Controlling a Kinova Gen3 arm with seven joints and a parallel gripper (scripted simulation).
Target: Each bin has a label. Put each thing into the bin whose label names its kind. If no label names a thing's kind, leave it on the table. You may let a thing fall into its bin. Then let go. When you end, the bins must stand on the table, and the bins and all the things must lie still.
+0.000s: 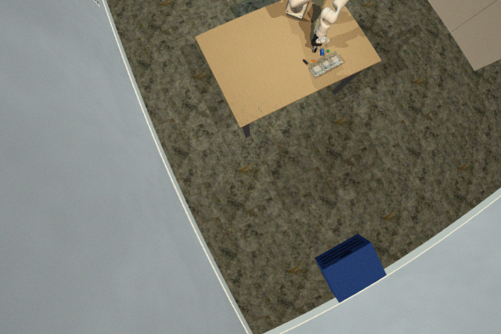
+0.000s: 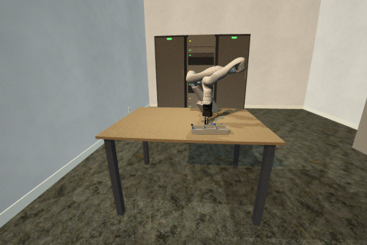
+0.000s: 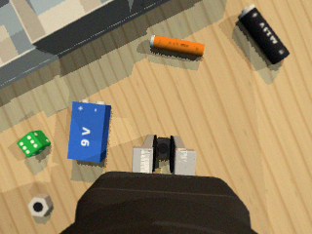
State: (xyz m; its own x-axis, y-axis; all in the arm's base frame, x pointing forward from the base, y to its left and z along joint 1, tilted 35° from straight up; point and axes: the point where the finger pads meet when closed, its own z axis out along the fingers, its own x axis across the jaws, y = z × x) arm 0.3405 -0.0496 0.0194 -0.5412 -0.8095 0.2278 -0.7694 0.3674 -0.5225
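Right now my hand is 50 mm short of the blue 9V battery, 40 mm to the right of it and 10 mm above it. The rest, counted from my hand: black part: 10 mm below; orange battery: 70 mm ahead, 60 mm to the right, 10 mm below; green die: 90 mm to the left, 60 mm ahead, 10 mm below.
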